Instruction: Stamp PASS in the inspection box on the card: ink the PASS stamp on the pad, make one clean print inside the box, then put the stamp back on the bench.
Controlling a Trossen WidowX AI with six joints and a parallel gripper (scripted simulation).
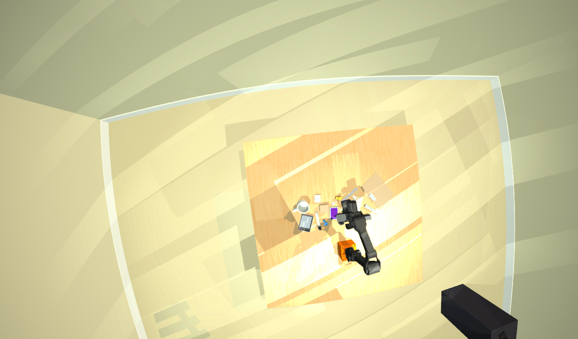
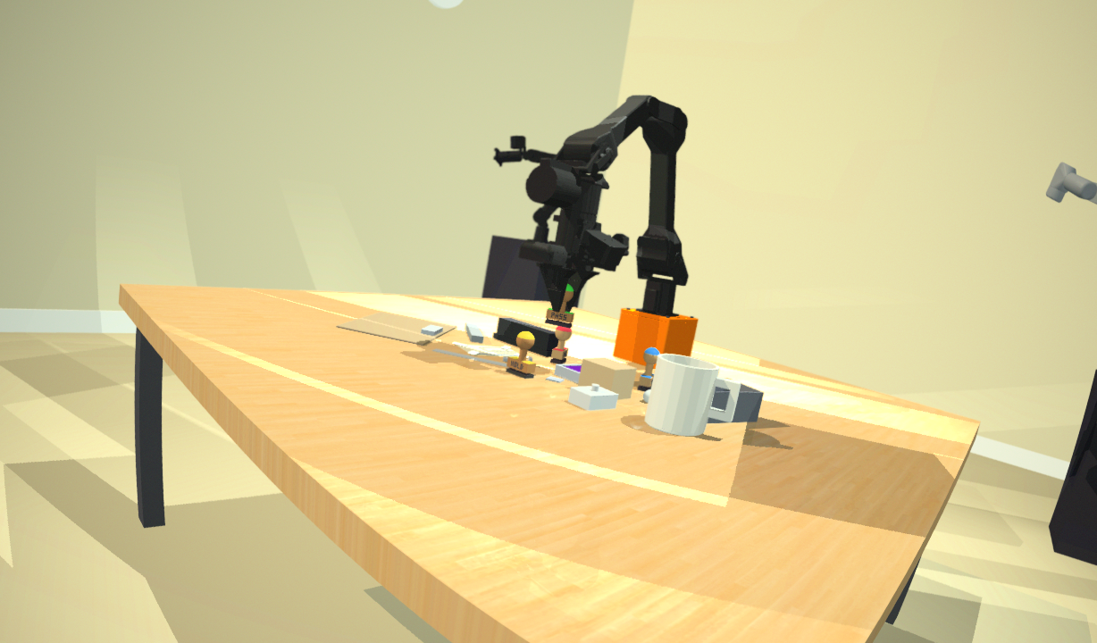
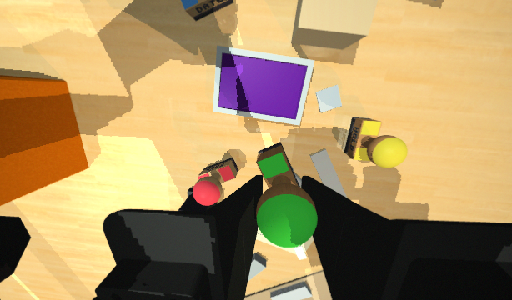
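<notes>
Right now the white card is 20 mm ahead of my gripper tip, 120 mm to the right of it and 90 mm below it. Round my gripper tip: green-knobbed PASS stamp: right at my gripper tip; red-knobbed stamp: 70 mm behind, 40 mm to the right, 70 mm below; small bolt: 20 mm ahead, 40 mm to the right, 90 mm below.
</notes>
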